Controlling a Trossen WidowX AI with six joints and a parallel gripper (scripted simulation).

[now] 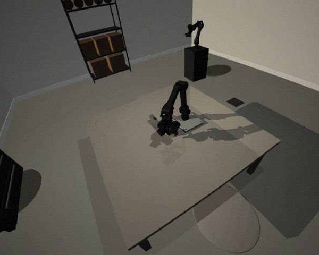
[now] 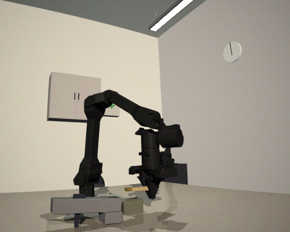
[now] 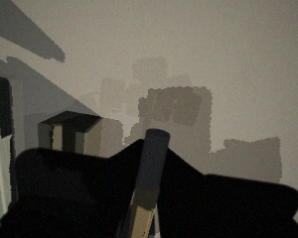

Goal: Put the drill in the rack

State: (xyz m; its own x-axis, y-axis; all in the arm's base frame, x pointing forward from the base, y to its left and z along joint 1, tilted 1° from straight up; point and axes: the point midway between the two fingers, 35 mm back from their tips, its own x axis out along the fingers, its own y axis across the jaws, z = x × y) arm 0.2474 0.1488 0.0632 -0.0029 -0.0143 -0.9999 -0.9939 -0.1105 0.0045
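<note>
My gripper tip is 40 mm to the left of the tan drill and 40 mm below it. Also, from my gripper tip: rack (70 mm behind, 40 mm to the right, 30 mm below); then dark key (230 mm to the right, 30 mm ahead, 10 mm above); then long grey housing block (200 mm to the right, 30 mm ahead).
</note>
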